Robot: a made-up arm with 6 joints. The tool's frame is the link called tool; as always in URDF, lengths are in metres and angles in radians.
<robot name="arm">
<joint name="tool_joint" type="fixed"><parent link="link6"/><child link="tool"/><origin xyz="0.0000 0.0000 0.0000"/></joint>
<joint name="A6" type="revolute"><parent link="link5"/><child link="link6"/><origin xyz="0.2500 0.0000 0.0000"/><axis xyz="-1 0 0"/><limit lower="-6.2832" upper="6.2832"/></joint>
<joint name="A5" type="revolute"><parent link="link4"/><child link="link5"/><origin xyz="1.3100 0.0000 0.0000"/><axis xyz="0 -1 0"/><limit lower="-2.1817" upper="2.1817"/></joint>
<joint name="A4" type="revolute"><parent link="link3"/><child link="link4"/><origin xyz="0.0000 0.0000 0.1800"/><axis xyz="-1 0 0"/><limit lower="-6.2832" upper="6.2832"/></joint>
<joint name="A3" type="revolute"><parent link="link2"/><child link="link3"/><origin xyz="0.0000 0.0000 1.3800"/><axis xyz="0 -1 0"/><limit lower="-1.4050" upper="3.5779"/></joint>
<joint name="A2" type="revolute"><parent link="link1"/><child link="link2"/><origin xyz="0.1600 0.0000 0.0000"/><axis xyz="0 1 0"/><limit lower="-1.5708" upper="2.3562"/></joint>
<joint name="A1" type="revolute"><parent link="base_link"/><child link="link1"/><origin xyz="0.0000 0.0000 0.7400"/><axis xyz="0 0 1"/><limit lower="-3.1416" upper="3.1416"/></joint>
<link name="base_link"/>
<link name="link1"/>
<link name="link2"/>
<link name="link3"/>
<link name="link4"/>
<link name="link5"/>
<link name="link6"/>
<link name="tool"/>
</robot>
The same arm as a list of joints. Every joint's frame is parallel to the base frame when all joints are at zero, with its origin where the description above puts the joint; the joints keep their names.
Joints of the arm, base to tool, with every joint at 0 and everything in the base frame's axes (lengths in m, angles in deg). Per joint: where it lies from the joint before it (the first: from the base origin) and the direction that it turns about. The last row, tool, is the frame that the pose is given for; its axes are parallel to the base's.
A1: offset 0.0000 0.0000 0.7400 axis +z
A2: offset 0.1600 0.0000 0.0000 axis +y
A3: offset 0.0000 0.0000 1.3800 axis -y
A4: offset 0.0000 0.0000 0.1800 axis -x
A5: offset 1.3100 0.0000 0.0000 axis -y
A6: offset 0.2500 0.0000 0.0000 axis -x
tool: offset 0.0000 0.0000 0.0000
Joint limits (deg, base to tool): -180.00..180.00 -90.00..135.00 -80.50..205.00 -360.00..360.00 -125.00..125.00 -360.00..360.00

